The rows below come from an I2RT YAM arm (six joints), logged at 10 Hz.
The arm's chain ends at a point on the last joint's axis. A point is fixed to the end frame.
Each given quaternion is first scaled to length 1.
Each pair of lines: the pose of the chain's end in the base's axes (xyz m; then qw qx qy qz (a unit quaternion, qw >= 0)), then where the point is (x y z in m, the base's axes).
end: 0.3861, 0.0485, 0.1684, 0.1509, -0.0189, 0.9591, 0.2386
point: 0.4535 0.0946 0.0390
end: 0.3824, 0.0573, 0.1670, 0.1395, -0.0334, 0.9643, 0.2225
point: 0.4464 0.1002 0.0349
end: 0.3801, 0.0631, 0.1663, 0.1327, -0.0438, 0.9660, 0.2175
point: 0.4421 0.1056 0.0330
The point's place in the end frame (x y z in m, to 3 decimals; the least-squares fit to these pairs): -0.024 -0.025 0.149
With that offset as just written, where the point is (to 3 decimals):
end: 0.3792, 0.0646, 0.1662, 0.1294, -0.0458, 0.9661, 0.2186
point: 0.440 0.108 0.033
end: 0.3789, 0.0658, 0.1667, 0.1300, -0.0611, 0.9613, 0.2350
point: 0.439 0.115 0.035
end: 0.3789, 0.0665, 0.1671, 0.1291, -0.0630, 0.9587, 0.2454
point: 0.439 0.119 0.036
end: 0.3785, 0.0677, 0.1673, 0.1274, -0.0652, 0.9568, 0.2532
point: 0.438 0.122 0.037
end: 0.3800, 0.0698, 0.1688, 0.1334, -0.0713, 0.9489, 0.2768
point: 0.440 0.131 0.042
